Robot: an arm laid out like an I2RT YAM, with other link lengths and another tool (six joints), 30 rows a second.
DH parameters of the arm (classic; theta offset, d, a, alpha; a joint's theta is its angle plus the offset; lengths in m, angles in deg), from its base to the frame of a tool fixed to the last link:
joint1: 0 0.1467 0.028 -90
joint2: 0 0 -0.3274 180
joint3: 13.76 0 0.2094 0
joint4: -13.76 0.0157 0.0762 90
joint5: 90 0.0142 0 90
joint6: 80.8 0.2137 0.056 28
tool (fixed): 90 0.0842 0 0
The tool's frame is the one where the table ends.
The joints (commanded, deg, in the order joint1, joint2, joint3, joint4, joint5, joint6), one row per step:
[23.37, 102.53, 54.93, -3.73, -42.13, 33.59]
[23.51, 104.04, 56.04, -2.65, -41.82, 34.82]
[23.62, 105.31, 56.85, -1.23, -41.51, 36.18]
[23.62, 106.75, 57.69, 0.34, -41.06, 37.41]
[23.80, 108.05, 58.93, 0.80, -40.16, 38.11]
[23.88, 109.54, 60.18, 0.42, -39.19, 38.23]
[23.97, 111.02, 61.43, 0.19, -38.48, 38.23]
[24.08, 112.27, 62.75, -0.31, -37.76, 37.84]
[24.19, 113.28, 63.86, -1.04, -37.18, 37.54]
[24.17, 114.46, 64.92, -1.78, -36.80, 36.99]
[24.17, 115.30, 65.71, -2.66, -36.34, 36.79]
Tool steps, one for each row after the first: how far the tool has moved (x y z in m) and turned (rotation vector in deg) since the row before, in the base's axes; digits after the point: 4 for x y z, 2 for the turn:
[0.0092, 0.0049, -0.0019, 0.25, 0.26, -0.77]
[0.0091, 0.0048, -0.0012, 0.40, 0.11, -0.87]
[0.0108, 0.0040, -0.0023, 0.30, -0.04, -0.99]
[0.0096, 0.0026, -0.0032, -0.32, -0.08, -0.81]
[0.0069, -0.0003, -0.0072, -0.89, 0.37, -0.63]
[0.0066, 0.0006, -0.0064, -0.68, 0.20, -0.37]
[0.0064, 0.0002, -0.0053, -0.76, -0.13, -0.12]
[0.0037, -0.0003, -0.0049, -0.73, 0.16, -0.08]
[0.0033, -0.0010, -0.0062, -0.74, 0.25, 0.08]
[0.0012, -0.0018, -0.0054, -0.75, 0.55, -0.16]

